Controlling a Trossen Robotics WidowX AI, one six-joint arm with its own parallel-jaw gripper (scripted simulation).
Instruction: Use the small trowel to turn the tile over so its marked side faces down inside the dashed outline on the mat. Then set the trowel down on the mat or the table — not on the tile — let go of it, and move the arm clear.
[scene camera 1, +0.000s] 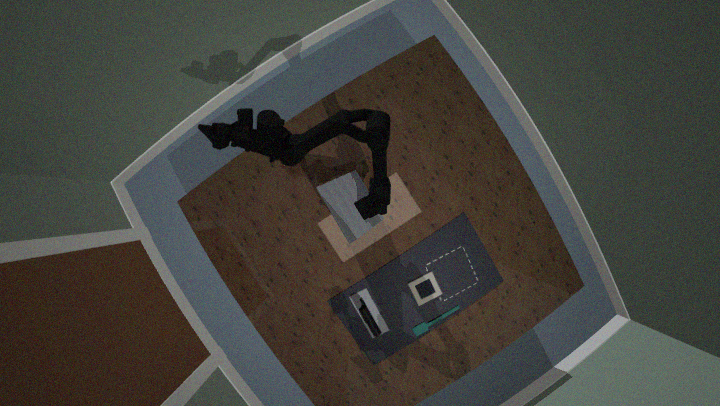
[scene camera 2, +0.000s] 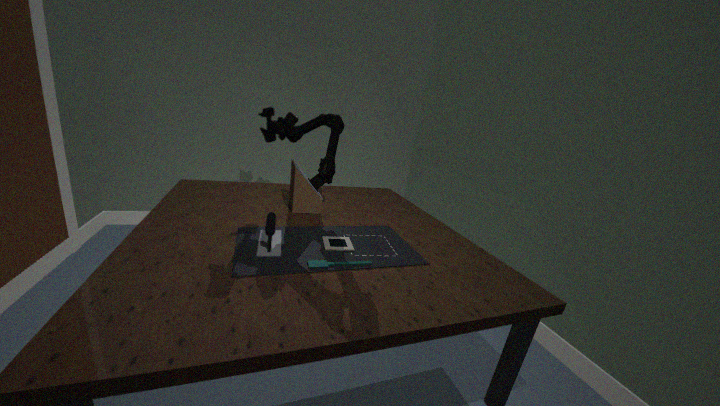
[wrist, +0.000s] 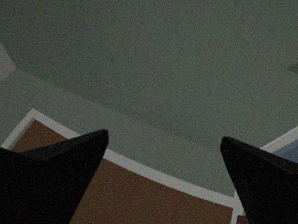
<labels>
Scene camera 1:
my gripper
trowel
dark mat
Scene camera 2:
trowel
dark mat
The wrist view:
my gripper
</labels>
